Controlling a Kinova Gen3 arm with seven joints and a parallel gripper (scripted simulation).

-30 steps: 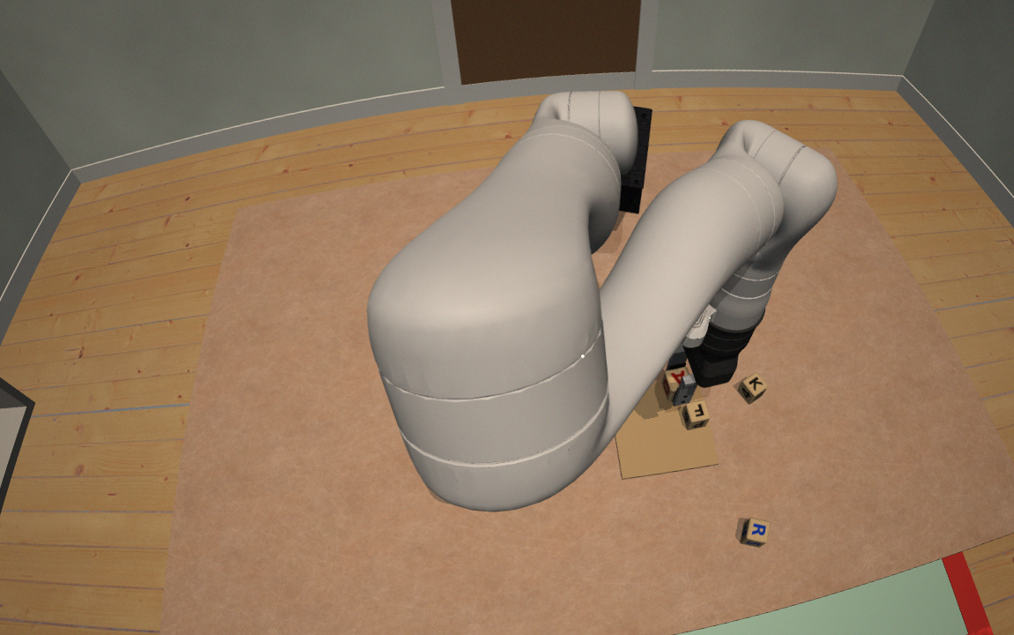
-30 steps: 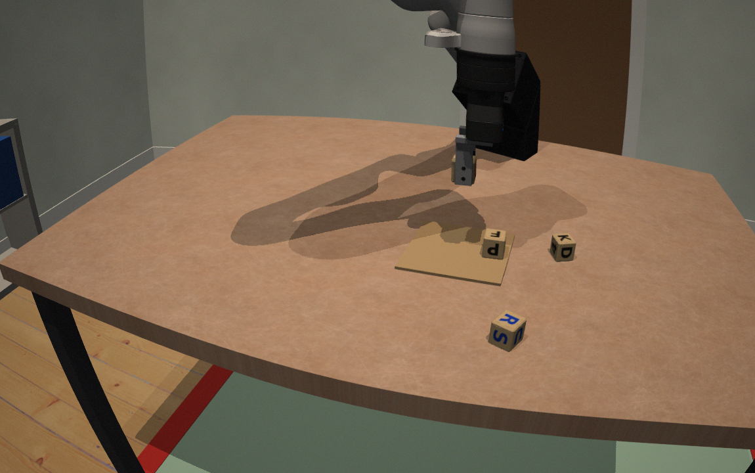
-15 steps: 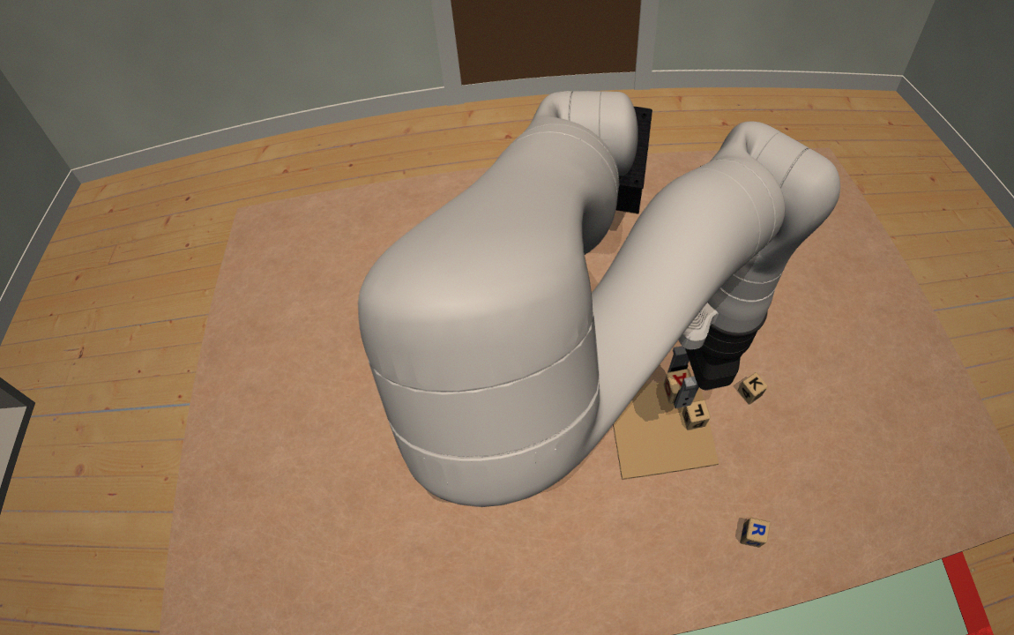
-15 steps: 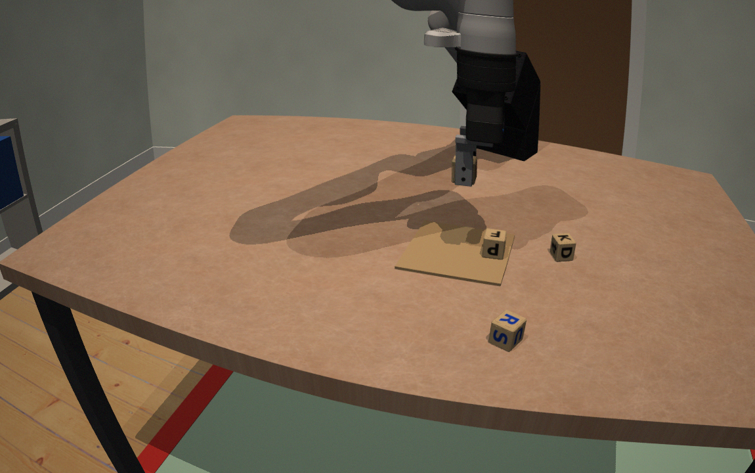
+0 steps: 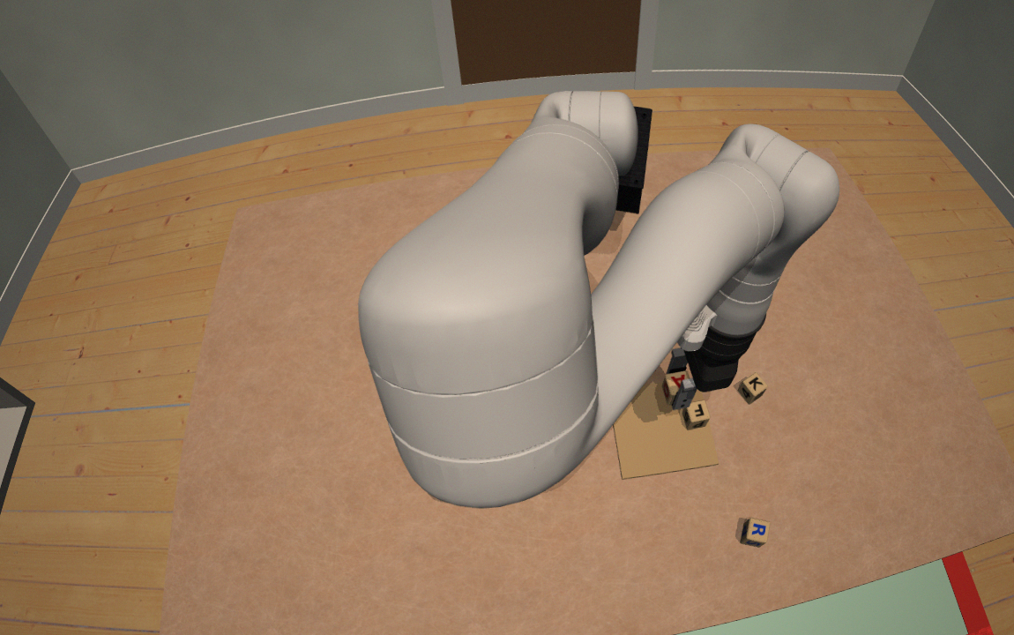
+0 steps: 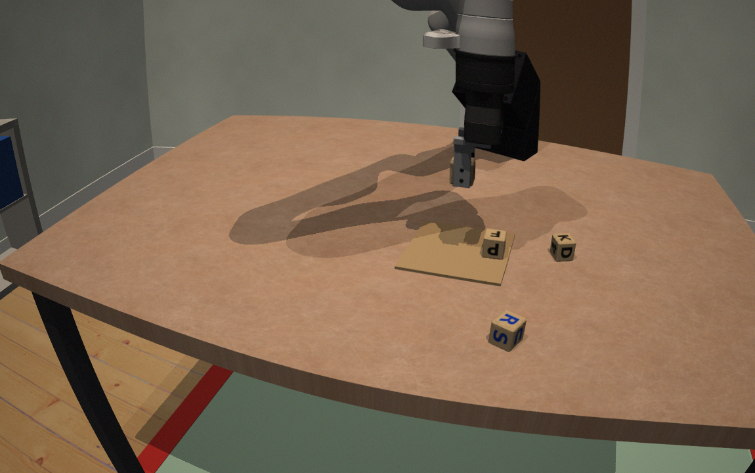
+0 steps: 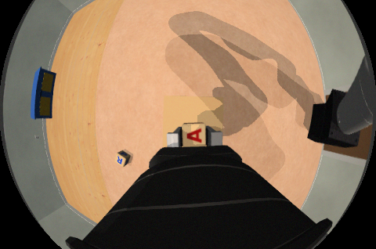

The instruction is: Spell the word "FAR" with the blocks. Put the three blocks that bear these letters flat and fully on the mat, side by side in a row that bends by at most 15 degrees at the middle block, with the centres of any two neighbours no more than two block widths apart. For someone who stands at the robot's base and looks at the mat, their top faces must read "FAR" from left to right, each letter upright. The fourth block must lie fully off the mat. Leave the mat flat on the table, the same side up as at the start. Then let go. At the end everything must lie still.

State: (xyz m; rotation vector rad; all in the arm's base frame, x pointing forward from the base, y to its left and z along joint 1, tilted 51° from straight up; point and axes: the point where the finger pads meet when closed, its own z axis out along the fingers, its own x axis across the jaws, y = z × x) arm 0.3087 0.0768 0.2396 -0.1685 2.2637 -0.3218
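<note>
Right now the tan mat is 12 cm below my hand. From my hand the other things lie so: F block: 5 cm to the left, 10 cm below; R block: 18 cm ahead, 9 cm to the left, 11 cm below; K block: 3 cm behind, 15 cm to the left, 11 cm below.
</note>
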